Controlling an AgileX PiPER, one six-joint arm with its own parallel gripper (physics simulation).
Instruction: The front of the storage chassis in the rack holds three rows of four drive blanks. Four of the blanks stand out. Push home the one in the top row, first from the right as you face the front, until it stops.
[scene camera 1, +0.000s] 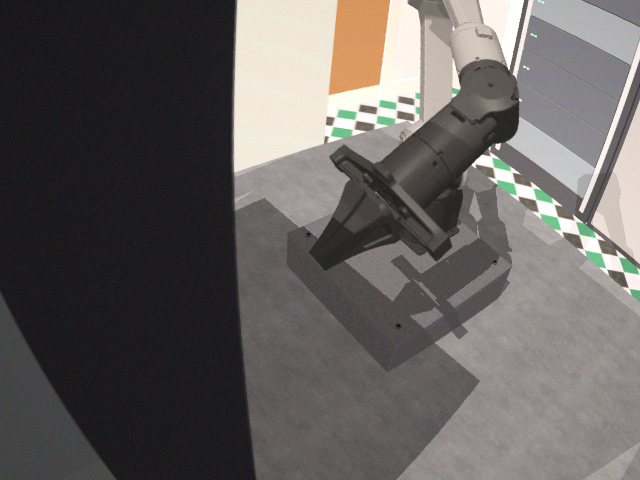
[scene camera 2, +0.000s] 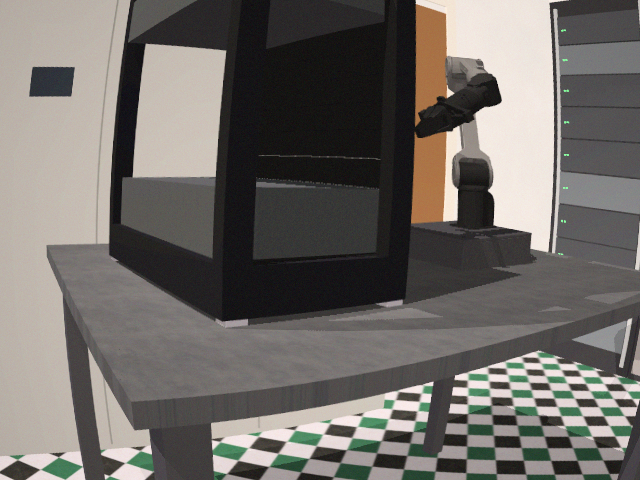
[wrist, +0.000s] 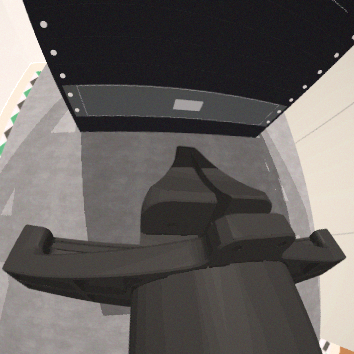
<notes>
I see my gripper (scene camera 1: 316, 261) and a black rack (scene camera 1: 128, 351).
The black rack also shows in scene camera 2 (scene camera 2: 238, 247) and in the wrist view (wrist: 233, 75). My gripper also shows in scene camera 2 (scene camera 2: 417, 133) and in the wrist view (wrist: 183, 157).
</notes>
